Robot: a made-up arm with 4 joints.
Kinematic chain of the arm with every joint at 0, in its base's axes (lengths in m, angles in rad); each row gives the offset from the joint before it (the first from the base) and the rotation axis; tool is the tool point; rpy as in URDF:
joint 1: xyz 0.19 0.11 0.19 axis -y
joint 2: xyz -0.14 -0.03 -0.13 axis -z
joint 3: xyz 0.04 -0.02 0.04 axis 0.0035 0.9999 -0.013
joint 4: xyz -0.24 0 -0.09 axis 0.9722 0.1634 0.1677
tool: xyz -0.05 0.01 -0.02 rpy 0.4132 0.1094 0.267
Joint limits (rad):
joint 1: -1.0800..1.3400
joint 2: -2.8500..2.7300
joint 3: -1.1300..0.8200
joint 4: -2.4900..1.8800
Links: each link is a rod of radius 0.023 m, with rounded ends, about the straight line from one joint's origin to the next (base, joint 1, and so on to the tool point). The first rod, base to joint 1, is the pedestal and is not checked.
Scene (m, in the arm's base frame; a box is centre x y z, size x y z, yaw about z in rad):
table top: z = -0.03
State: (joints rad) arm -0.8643 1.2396 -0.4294 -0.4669
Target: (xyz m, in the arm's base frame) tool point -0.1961 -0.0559 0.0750
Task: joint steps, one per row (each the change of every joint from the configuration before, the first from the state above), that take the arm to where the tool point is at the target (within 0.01 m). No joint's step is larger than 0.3 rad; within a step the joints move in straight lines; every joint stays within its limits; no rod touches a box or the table.
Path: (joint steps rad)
1: 0.1103 -0.2882 0.0817 -0.0184
2: 0.1103 -0.2883 0.0817 -0.0183
3: 0.1104 -0.2882 0.0817 -0.0184
4: 0.1103 -0.2882 0.0816 -0.0184
5: 0.1103 -0.2882 0.0817 -0.0184
6: 0.1103 -0.2883 0.0817 -0.0183

